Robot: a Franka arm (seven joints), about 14 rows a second.
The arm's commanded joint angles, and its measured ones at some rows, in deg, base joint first. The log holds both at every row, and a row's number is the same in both.
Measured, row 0:
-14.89 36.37 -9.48 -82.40 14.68 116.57 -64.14
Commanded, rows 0 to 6:
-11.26 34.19 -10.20 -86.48 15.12 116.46 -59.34
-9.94 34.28 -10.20 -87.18 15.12 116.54 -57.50
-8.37 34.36 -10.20 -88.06 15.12 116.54 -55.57
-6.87 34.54 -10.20 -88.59 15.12 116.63 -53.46
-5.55 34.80 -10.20 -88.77 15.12 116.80 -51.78
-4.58 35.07 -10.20 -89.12 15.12 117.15 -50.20
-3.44 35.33 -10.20 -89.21 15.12 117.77 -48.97
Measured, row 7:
-5.46 36.23 -9.53 -87.55 14.68 116.81 -51.46
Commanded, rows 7 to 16:
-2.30 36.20 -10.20 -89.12 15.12 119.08 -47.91
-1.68 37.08 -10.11 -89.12 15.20 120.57 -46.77
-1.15 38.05 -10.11 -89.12 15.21 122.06 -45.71
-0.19 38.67 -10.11 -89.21 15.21 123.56 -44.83
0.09 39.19 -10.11 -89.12 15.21 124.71 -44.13
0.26 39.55 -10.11 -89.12 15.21 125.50 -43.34
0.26 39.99 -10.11 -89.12 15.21 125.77 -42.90
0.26 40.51 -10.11 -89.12 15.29 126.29 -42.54
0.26 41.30 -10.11 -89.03 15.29 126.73 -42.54
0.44 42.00 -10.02 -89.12 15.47 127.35 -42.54
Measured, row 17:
-0.02 41.16 -9.61 -89.00 14.68 126.09 -43.47
